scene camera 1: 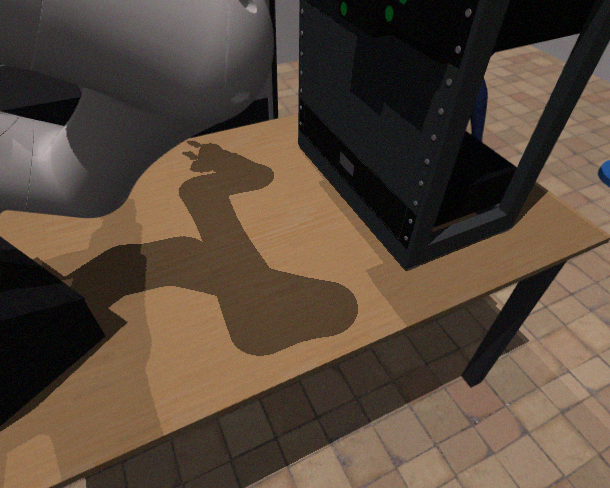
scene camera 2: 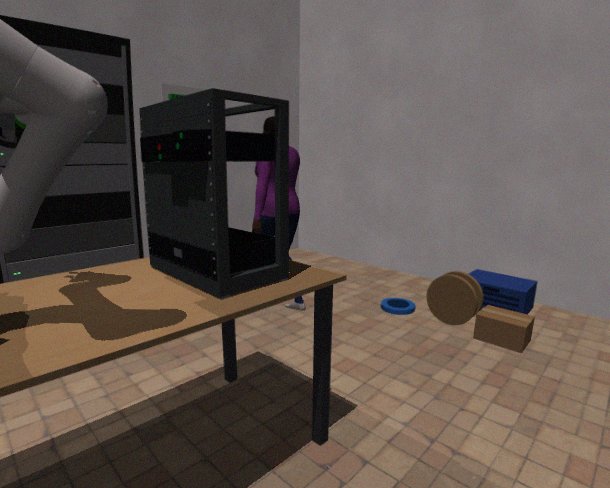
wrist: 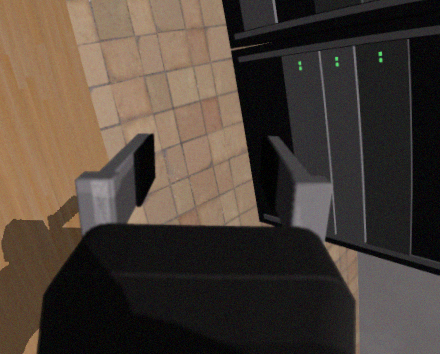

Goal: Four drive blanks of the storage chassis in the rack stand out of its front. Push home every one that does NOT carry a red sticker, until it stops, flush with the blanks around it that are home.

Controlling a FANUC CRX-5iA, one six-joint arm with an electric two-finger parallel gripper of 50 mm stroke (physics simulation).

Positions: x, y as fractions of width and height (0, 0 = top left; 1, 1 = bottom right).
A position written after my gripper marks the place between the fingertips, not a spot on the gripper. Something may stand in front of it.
My gripper shows in the wrist view (0.47, 0.44). A rack shows in scene camera 1 (0.63, 0.21) and in scene camera 2 (0.30, 0.30); in the wrist view it is out of frame.
